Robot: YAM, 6 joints.
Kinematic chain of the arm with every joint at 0, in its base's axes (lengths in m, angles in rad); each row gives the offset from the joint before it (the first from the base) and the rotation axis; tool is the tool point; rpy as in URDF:
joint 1: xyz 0 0 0.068 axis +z
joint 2: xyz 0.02 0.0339 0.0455 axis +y
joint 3: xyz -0.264 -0.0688 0 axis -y
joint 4: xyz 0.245 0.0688 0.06 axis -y
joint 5: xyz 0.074 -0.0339 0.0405 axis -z
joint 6: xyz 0.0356 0 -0.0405 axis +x
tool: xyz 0 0 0 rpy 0 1.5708 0
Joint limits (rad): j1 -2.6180..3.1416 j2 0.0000..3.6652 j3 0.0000..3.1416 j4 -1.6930..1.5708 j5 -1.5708..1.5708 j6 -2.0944..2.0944
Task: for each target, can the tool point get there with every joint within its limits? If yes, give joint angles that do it. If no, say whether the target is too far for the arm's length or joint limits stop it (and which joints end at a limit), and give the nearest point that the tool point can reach.
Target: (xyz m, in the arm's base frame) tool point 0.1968 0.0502 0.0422
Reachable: yes | joints 0.2120 1.7298 0.2948 0.3271 -0.2165 1.6269
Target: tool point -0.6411 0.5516 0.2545
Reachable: no: too far | nearest point -0.4828 0.4154 0.2188 | short by 0.212 m
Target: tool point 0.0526 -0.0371 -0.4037
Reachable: no: joint limits stop it (at a limit: joint 2) | nearest point 0.0756 -0.0533 -0.3449 | short by 0.065 m
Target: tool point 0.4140 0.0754 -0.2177
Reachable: yes | joints 0.2377 3.1677 1.7916 0.1092 0.7467 1.0211
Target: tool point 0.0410 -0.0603 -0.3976
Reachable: no: joint limits stop it (at a limit: joint 2) | nearest point 0.0542 -0.0798 -0.3468 | short by 0.056 m
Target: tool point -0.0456 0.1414 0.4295
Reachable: yes | joints 2.0047 0.8279 0.7192 1.1153 0.5311 0.0911
